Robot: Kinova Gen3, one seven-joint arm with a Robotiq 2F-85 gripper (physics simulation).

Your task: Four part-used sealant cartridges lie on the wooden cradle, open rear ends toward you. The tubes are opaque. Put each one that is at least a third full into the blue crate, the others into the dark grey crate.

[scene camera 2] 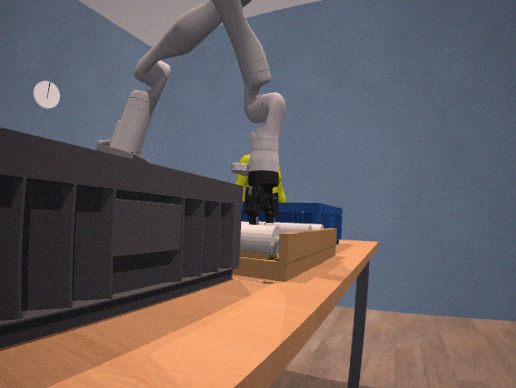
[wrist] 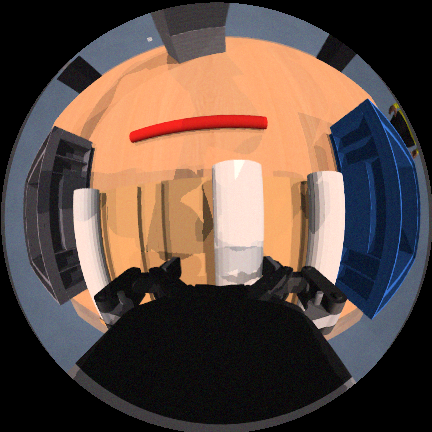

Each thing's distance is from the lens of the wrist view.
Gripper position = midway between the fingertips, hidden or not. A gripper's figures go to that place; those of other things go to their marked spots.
my gripper [wrist: 221, 266]: 16 cm
blue crate [wrist: 380, 211]: 25 cm
dark grey crate [wrist: 62, 163]: 34 cm
white cartridge [wrist: 86, 222]: 23 cm
The marked spots on the dark grey crate and the blue crate are 53 cm apart.
